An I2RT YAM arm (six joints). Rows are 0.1 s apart.
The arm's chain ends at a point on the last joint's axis. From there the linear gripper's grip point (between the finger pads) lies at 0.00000 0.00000 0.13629 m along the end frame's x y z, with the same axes.
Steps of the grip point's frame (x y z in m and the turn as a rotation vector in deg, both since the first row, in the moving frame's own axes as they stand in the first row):
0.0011 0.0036 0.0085 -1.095 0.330 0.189
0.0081 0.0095 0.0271 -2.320 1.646 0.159
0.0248 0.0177 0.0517 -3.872 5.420 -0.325
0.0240 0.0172 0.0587 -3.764 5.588 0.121
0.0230 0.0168 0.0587 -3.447 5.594 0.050
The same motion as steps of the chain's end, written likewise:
0.0003 0.0010 0.0085 -1.095 0.330 0.189
0.0042 0.0040 0.0273 -2.320 1.646 0.159
0.0119 0.0085 0.0526 -3.872 5.420 -0.325
0.0107 0.0083 0.0596 -3.764 5.588 0.121
0.0097 0.0086 0.0596 -3.447 5.594 0.050

